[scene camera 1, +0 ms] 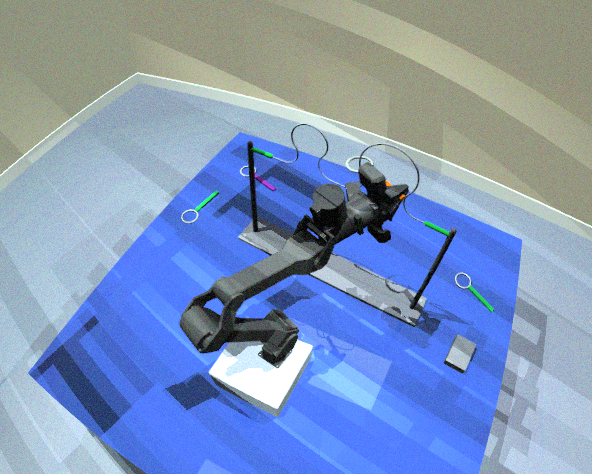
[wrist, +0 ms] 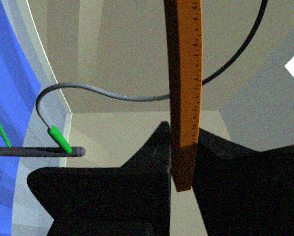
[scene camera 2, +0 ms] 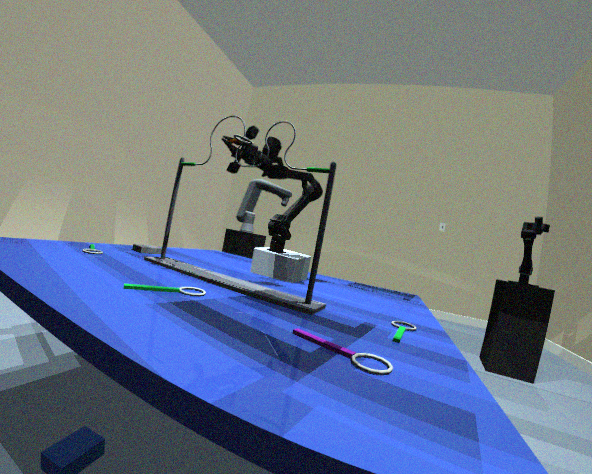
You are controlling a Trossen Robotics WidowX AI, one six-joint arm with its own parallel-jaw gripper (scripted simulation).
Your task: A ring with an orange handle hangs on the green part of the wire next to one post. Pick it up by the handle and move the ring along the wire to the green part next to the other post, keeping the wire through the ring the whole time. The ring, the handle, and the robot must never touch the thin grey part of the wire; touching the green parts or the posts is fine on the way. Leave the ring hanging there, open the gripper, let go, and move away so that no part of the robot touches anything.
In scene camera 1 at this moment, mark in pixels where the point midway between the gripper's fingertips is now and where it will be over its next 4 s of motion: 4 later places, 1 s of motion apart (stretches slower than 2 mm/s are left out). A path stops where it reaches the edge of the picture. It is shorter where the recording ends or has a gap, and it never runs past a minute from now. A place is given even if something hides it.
The gripper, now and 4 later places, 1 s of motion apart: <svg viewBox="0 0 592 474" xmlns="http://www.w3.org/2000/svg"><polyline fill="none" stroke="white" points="407,187 408,190 402,224 368,239 335,231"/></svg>
